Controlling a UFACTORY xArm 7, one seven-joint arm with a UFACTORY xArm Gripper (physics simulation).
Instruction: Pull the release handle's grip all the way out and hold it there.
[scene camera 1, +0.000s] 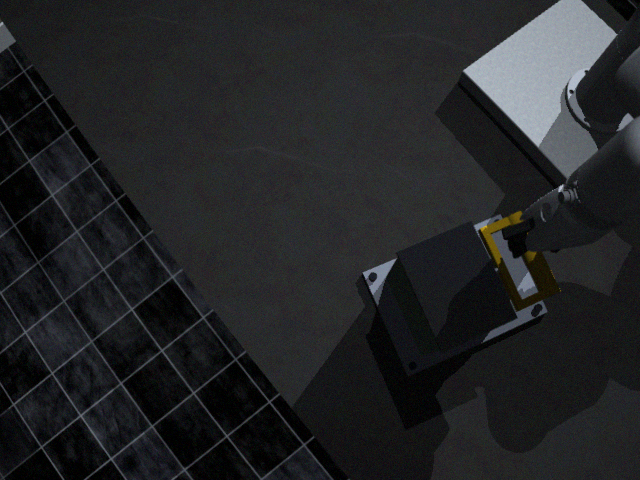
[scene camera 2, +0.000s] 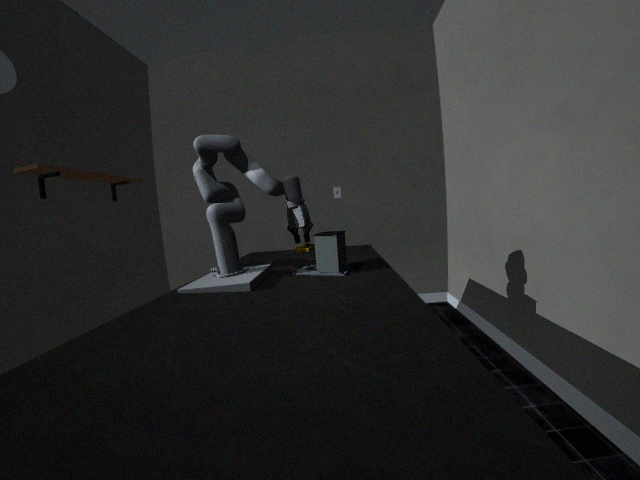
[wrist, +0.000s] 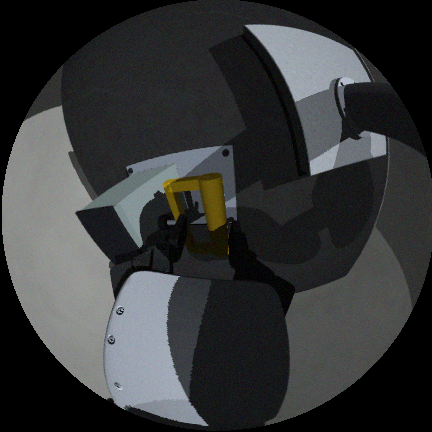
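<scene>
The release handle (scene camera 1: 546, 283) (scene camera 2: 305, 249) (wrist: 214, 205) is a yellow rectangular frame with a thick round grip bar on the side away from its housing. The housing is a grey-green box (scene camera 1: 439, 279) (scene camera 2: 326, 253) (wrist: 137, 187) on a pale base plate (scene camera 1: 526, 311) (wrist: 200, 162) with dark bolt holes. My gripper (scene camera 1: 522, 249) (scene camera 2: 302, 241) (wrist: 208, 227) is partly open, pointing down at the handle. In the wrist view one finger is on the housing side of the grip bar and the other on its outer side, with nothing clamped. Contact with the bar cannot be made out.
The arm's pale base block (scene camera 1: 527, 77) (scene camera 2: 222, 281) (wrist: 295, 65) stands beside the housing on the dark table (scene camera 1: 232, 180) (scene camera 2: 258, 361). A wooden shelf (scene camera 2: 77, 174) is on the left wall. A dark tiled floor (scene camera 1: 103, 310) lies beyond the table's edge.
</scene>
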